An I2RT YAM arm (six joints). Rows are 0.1 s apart.
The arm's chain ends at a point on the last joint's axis. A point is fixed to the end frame.
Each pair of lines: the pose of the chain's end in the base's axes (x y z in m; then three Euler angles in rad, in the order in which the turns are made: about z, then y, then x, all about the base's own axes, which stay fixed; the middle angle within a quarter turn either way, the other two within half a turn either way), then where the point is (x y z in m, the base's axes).
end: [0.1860, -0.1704, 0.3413, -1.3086, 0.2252, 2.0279]
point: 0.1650 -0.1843 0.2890
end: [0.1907, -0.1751, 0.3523, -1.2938, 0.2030, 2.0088]
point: 0.1695 -0.1893 0.3002
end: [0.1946, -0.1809, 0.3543, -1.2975, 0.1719, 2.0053]
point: 0.1722 -0.1948 0.3026
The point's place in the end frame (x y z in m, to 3 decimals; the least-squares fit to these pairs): 0.032 -0.038 0.030
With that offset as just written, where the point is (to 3 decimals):
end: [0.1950, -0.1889, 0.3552, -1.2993, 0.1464, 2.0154]
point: 0.172 -0.202 0.304
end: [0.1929, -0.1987, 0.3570, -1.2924, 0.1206, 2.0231]
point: 0.169 -0.210 0.305
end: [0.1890, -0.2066, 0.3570, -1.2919, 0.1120, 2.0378]
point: 0.165 -0.217 0.305
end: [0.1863, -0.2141, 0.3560, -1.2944, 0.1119, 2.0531]
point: 0.162 -0.224 0.304
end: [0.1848, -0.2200, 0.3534, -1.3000, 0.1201, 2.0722]
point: 0.161 -0.229 0.302
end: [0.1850, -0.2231, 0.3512, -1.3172, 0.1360, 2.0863]
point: 0.161 -0.232 0.299
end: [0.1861, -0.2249, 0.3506, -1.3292, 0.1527, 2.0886]
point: 0.162 -0.235 0.299
